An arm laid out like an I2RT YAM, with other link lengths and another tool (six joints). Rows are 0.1 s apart.
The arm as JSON. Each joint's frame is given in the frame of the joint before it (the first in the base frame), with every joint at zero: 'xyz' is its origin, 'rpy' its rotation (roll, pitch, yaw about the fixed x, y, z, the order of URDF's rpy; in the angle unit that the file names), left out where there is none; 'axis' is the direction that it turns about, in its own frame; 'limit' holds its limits. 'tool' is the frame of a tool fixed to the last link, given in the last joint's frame.
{
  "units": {
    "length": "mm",
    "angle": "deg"
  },
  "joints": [
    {
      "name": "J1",
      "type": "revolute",
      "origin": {
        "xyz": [
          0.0,
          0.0,
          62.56
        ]
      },
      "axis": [
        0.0,
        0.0,
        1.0
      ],
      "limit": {
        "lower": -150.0,
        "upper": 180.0
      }
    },
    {
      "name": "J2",
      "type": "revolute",
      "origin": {
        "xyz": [
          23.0,
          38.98,
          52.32
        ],
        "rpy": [
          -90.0,
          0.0,
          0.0
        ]
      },
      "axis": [
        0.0,
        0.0,
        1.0
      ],
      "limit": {
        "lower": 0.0,
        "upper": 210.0
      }
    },
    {
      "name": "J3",
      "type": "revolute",
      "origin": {
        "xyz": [
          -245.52,
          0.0,
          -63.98
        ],
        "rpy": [
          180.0,
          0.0,
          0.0
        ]
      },
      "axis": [
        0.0,
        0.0,
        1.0
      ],
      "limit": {
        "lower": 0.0,
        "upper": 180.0
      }
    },
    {
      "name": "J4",
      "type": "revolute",
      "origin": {
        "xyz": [
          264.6,
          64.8,
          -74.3
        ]
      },
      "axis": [
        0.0,
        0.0,
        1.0
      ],
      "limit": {
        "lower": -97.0,
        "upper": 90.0
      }
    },
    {
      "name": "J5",
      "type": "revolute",
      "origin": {
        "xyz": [
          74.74,
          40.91,
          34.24
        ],
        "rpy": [
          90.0,
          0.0,
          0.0
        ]
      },
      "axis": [
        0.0,
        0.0,
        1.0
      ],
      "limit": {
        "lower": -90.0,
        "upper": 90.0
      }
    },
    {
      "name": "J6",
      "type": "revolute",
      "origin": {
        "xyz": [
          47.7,
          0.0,
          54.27
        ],
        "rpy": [
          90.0,
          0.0,
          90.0
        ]
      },
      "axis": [
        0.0,
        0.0,
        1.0
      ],
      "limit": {
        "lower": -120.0,
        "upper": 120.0
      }
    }
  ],
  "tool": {
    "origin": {
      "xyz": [
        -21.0,
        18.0,
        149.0
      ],
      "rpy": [
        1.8,
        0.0,
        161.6
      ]
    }
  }
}
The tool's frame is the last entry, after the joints.
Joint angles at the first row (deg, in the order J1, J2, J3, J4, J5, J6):
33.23 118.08 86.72 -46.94 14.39 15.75
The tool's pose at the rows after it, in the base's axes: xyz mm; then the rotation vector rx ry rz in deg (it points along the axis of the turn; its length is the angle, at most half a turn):
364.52, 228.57, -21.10, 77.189, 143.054, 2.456
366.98, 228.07, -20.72, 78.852, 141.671, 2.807
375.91, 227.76, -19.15, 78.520, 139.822, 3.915
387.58, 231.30, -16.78, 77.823, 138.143, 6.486
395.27, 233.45, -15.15, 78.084, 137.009, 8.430
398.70, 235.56, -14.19, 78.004, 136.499, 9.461
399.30, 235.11, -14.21, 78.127, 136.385, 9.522
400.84, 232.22, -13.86, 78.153, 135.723, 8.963
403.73, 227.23, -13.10, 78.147, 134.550, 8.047
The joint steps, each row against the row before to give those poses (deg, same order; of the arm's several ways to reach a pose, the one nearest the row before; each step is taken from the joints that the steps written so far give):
0.11 0.00 0.13 0.02 0.02 0.96
-0.08 0.00 0.00 0.27 0.40 1.33
-0.16 0.00 0.00 1.59 1.16 -0.08
-0.17 0.00 0.00 2.58 0.56 -0.48
-0.31 0.00 0.00 1.66 -0.02 0.02
0.00 0.00 0.00 0.88 0.02 0.00
-0.09 0.00 -0.02 0.08 0.00 0.02
-0.11 0.00 0.00 -0.02 0.70 0.02
-0.19 0.00 0.00 0.02 1.23 0.00

